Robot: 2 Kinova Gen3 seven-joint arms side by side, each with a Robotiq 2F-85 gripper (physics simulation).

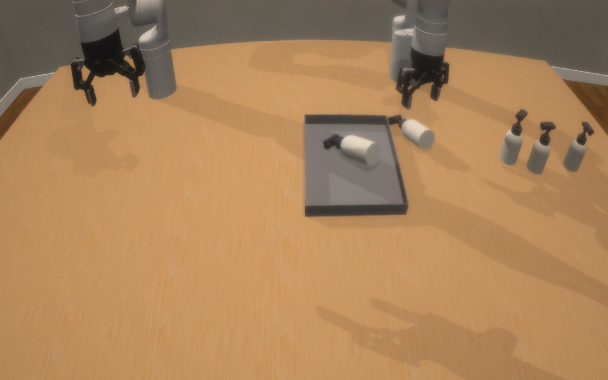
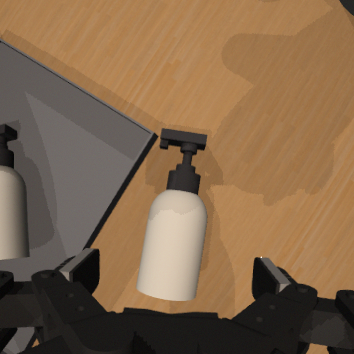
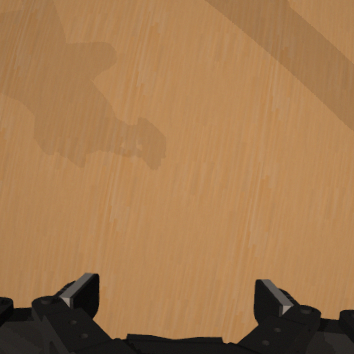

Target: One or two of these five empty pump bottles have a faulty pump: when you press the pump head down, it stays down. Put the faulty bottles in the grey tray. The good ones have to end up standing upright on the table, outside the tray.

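Places are measured from the left arm's base along level axes (x left, y back, z up), in centimetres.
Where they show: left gripper, fingertip midpoint: [image 1: 420, 103] [image 2: 175, 270]; right gripper, fingertip midpoint: [image 1: 114, 99] [image 3: 176, 294]; right arm's base, origin of the base link: [image 1: 162, 91].
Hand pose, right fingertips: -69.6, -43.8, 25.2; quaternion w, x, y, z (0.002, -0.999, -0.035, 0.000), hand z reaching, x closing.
Note:
After its pixels a point has its place, as x, y, z.
One white bottle [image 1: 360, 150] @[-21.8, -40.6, 5.3] [image 2: 11, 215] @[-19.5, -36.5, 4.4] with a black pump lies on its side inside the grey tray [image 1: 356, 209] @[-24.7, -53.7, 1.8] [image 2: 120, 192] @[-12.5, -30.9, 1.2]. A second white bottle [image 1: 418, 134] @[-7.2, -35.6, 5.2] [image 2: 175, 245] @[-6.2, -31.6, 5.4] lies on its side on the table, its pump head close to the tray's corner; its pump stem shows. Three bottles [image 1: 511, 146] @[16.6, -41.3, 5.7] [image 1: 539, 156] @[23.8, -45.2, 5.6] [image 1: 575, 154] @[37.3, -45.0, 5.6] stand upright at the right. My left gripper [image 1: 421, 100] @[-6.1, -31.2, 10.9] [image 2: 175, 270] @[-6.1, -31.2, 10.9] is open above the second bottle, whose body shows between and below the fingers. My right gripper [image 1: 113, 95] @[-69.6, -43.8, 25.2] [image 3: 176, 294] @[-69.6, -43.8, 25.2] is open and empty above the table at the upper left.
The wooden table [image 1: 200, 260] @[-54.3, -62.4, 0.0] [image 3: 200, 200] @[-66.8, -39.6, 0.0] carries the tray and bottles. The base of one arm [image 1: 160, 70] @[-70.9, -3.2, 9.6] stands at the upper left and the base of the other [image 1: 400, 60] @[-2.8, -3.6, 7.9] behind the left gripper. Shadows of the arms fall across the table.

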